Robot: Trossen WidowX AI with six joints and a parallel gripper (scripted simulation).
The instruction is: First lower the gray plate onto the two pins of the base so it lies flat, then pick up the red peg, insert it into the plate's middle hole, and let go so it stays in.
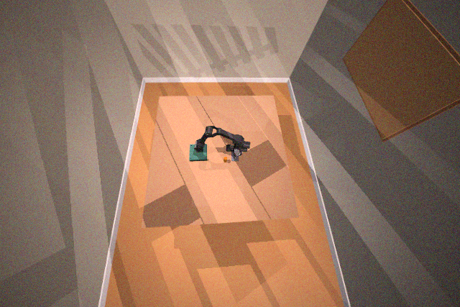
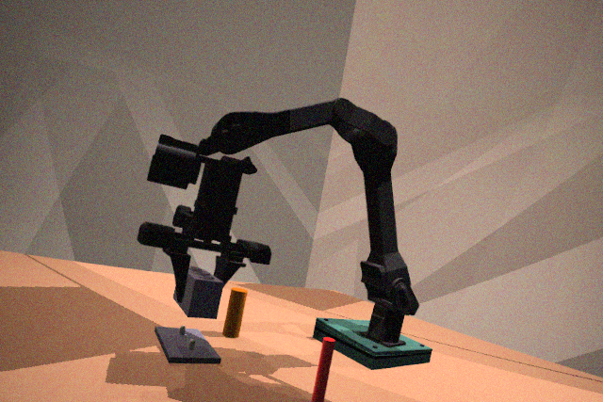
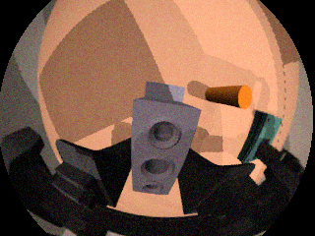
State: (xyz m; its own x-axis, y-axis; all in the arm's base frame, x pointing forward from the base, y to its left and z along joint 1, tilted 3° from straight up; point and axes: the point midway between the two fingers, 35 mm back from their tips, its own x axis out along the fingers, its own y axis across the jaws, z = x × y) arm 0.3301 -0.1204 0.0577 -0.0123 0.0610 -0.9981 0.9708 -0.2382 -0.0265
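Right now my gripper tip is 70 mm past the red peg, 190 mm to the right of it and 30 mm above it. The rest, counted from my gripper tip: orange cylinder (110 mm behind, 50 mm to the right, 30 mm below); then gray plate (30 mm above).
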